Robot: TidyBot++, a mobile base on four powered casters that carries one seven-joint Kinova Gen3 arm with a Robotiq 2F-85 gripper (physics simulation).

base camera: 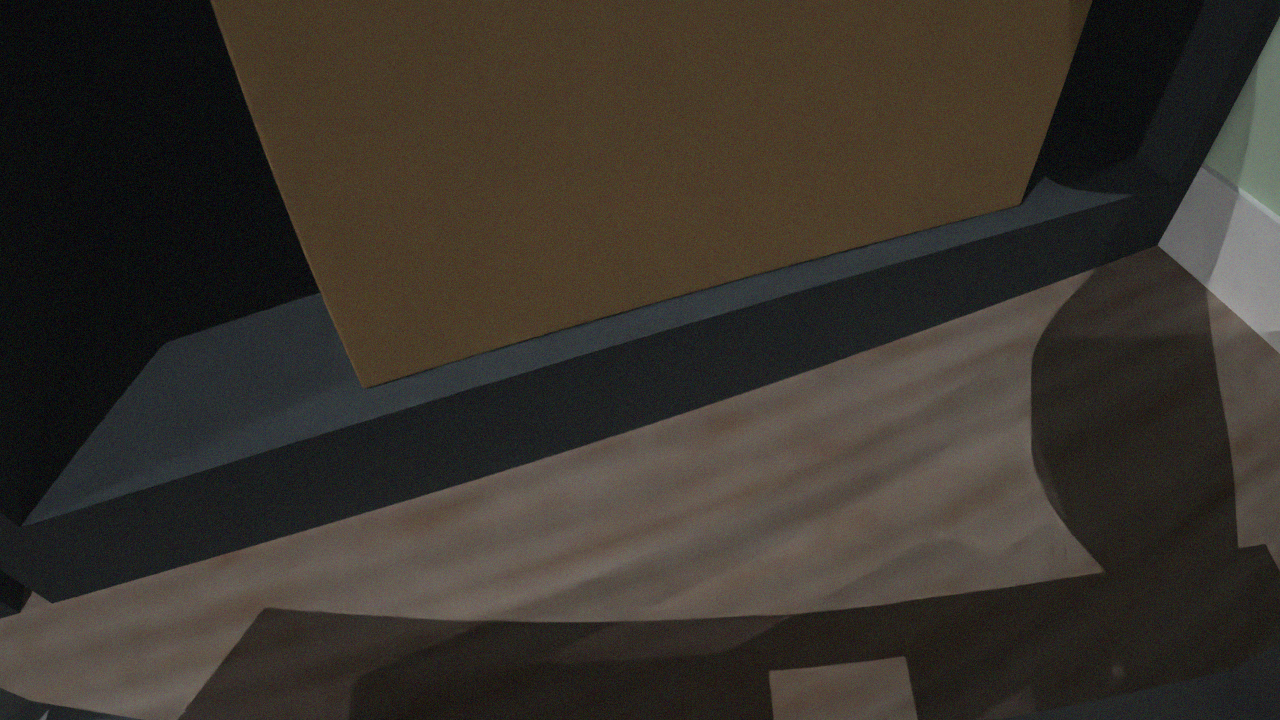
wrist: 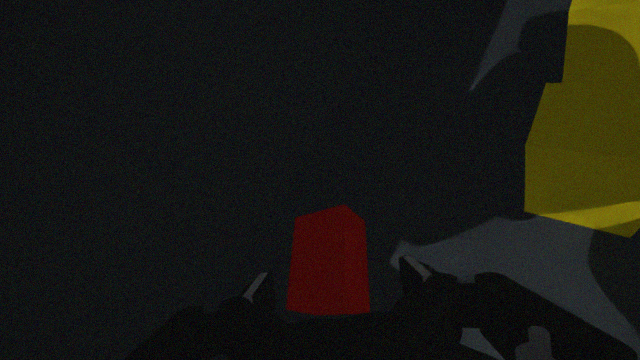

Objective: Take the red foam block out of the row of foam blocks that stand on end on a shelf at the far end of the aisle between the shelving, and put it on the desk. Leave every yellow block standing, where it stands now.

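Frame: origin at the arm's base, x ahead, y left, z up, level; centimetres.
Where they show: gripper, fingertip midpoint: (wrist: 336, 280).
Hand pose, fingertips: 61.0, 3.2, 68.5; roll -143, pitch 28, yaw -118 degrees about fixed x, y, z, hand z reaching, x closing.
Things, the pixels of their top centre, and the offset from my fingertips, as dx, dy, dz. "pt": a spot on its surface instead. Level surfaces: height alone.
- red foam block, middle of its top: (wrist: 316, 254) +5.9, +1.9, -4.6
- Yellow foam, middle of its top: (wrist: 608, 115) -4.4, -16.0, -0.1
- shelf surface, its level: dz -9.1
- large brown box, surface spot: (base camera: 644, 161) pt -22.4, -4.7, -91.4
- wooden floor, its level: dz -108.2
The red foam block (wrist: 327, 255) shows in the wrist view below the middle, dimly lit, its sides upright in the picture. My gripper (wrist: 336, 280) is open, with one fingertip seen on each side of the red block and dark gaps between. Nothing is gripped; how far the block lies from the fingertips is hard to tell. Yellow foam (wrist: 585, 140) shows at the right edge, partly in shadow and cut off by the frame, apart from the red block. The shelf surface (wrist: 550, 250) is lit grey below the yellow. The desk does not show.
In the base camera view, a large brown box (base camera: 644, 161) stands on the low dark board (base camera: 572, 416) of a shelving unit close ahead. A white baseboard (base camera: 1239, 268) and pale green wall (base camera: 1263, 143) are at the right. Shadows cross the wooden floor (base camera: 716, 501).
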